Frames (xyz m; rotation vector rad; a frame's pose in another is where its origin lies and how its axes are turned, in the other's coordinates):
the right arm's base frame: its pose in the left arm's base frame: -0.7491 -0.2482 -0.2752 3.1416 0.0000 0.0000
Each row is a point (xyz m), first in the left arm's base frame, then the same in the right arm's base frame.
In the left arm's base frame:
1: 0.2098 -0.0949 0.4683
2: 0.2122 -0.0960 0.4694
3: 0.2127 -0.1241 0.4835
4: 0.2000 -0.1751 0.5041
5: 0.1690 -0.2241 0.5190
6: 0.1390 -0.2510 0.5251
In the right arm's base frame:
1: 0.9589 -0.1533 -0.7435
2: 0.9613 -0.1522 -0.7446
3: 0.9618 -0.1241 -0.7587
4: 0.9491 -0.0731 -0.7793
5: 0.9181 -0.0241 -0.7942
6: 0.8881 0.0028 -0.8003

